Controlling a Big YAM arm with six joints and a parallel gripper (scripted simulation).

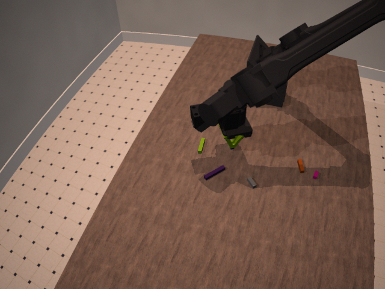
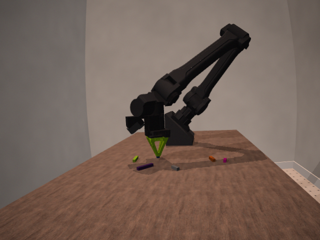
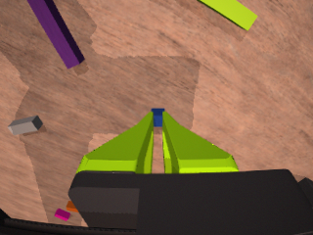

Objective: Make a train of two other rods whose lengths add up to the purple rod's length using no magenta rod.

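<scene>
My gripper is now 1 cm above the blue rod. Also, from my hand: grey rod: 10 cm ahead, 6 cm to the left, 2 cm below; then purple rod: 9 cm ahead, 4 cm to the right, 2 cm below; then lime rod: 8 cm to the right, 2 cm below.
</scene>
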